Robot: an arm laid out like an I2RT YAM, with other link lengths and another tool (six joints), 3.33 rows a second.
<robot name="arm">
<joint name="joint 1" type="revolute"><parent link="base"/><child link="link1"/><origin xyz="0 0 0.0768" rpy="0 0 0"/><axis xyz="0 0 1"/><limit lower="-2.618" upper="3.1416"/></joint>
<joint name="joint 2" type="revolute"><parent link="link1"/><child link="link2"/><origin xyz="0.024 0.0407 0.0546" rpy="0 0 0"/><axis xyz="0 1 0"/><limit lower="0" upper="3.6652"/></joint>
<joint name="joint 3" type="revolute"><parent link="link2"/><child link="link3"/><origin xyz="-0.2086 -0.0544 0" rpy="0 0 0"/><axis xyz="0 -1 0"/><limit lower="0" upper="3.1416"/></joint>
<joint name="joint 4" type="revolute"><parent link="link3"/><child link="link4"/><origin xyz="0.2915 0.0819 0.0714" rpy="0 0 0"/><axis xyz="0 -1 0"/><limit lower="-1.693" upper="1.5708"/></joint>
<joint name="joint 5" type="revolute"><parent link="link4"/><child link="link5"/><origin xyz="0.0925 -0.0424 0.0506" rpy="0 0 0"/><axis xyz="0 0 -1"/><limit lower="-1.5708" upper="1.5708"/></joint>
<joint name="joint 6" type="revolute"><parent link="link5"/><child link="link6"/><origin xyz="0.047 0 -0.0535" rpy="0 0 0"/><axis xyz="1 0 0"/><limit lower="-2.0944" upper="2.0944"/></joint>
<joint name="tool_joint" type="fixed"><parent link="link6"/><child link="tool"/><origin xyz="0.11 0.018 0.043" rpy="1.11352 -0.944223 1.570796"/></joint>
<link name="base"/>
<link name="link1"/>
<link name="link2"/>
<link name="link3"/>
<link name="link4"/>
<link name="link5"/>
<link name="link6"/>
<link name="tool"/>
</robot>
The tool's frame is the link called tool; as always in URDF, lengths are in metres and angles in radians.
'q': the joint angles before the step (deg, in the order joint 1, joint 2, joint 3, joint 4, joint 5, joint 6). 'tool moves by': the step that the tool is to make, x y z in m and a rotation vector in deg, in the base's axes. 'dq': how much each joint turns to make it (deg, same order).
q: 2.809 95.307 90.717 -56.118 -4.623 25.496
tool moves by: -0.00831 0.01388 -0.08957 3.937 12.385 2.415
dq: 0.000 9.574 -1.070 -1.596 -5.114 -0.437
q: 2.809 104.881 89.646 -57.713 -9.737 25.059
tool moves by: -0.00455 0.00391 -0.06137 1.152 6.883 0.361
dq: 0.000 7.847 0.002 1.026 -1.530 0.000
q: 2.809 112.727 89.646 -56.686 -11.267 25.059
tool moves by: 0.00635 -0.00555 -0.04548 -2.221 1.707 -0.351
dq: -0.001 6.250 -0.002 4.438 2.163 -0.001
